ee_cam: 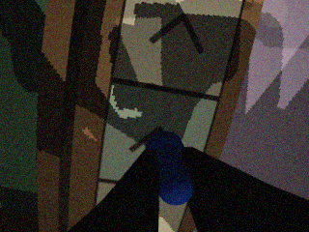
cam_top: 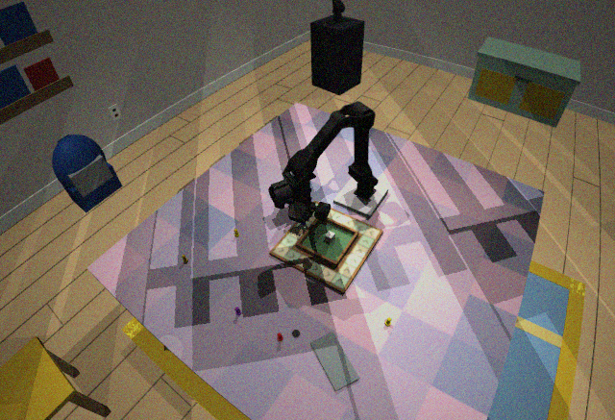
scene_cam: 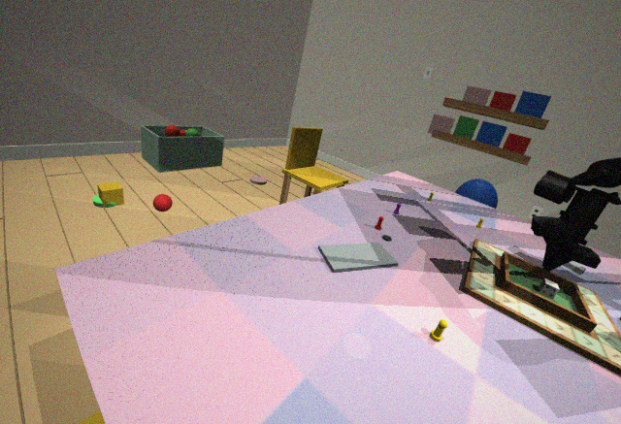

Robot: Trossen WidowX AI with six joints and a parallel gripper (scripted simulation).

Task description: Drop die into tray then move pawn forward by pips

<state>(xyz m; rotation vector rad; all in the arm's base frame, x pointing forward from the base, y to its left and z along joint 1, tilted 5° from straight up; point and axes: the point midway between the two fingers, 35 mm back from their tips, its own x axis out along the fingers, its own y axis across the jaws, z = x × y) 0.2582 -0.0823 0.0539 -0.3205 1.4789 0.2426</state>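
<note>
My gripper tip is now 1 cm short of the green tray, 12 cm to the right of it and 2 cm above it. Also, from my gripper tip: purple pawn (38 cm ahead, 9 cm to the left, 1 cm below); then white die (1 cm behind, 12 cm to the left); then blue pawn (1 cm above).
</note>
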